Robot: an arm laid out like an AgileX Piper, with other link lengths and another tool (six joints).
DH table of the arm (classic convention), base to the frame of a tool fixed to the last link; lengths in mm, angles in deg. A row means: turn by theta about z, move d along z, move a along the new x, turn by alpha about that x. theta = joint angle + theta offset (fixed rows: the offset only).
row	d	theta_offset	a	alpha
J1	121.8	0	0	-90
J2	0	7.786	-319.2	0
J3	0	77.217	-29.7	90
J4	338.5	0	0	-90
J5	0	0	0	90
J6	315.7	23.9	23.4	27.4
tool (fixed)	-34.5	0	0	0
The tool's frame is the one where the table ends.
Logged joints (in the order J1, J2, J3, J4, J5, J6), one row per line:
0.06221, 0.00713, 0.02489, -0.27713, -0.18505, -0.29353
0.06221, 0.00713, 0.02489, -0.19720, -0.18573, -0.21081
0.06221, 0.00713, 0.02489, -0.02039, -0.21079, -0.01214
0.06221, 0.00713, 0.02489, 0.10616, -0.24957, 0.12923
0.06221, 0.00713, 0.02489, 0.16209, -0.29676, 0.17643
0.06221, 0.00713, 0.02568, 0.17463, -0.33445, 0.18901
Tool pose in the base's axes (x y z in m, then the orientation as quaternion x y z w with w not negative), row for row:
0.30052, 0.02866, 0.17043, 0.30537, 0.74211, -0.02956, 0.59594
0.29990, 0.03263, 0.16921, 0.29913, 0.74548, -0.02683, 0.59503
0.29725, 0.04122, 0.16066, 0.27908, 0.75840, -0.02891, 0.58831
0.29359, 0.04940, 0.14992, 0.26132, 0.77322, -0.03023, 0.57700
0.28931, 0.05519, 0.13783, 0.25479, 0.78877, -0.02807, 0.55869
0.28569, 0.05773, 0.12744, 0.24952, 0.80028, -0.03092, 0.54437
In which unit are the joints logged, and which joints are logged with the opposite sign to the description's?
The joints are logged in radians. Opposite sign: J2, J5, J6.
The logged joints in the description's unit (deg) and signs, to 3 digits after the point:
3.564, -0.409, 1.426, -15.878, 10.603, 16.818
3.564, -0.409, 1.426, -11.299, 10.642, 12.079
3.564, -0.409, 1.426, -1.168, 12.077, 0.696
3.564, -0.409, 1.426, 6.083, 14.299, -7.404
3.564, -0.409, 1.426, 9.287, 17.003, -10.109
3.564, -0.409, 1.471, 10.006, 19.163, -10.829

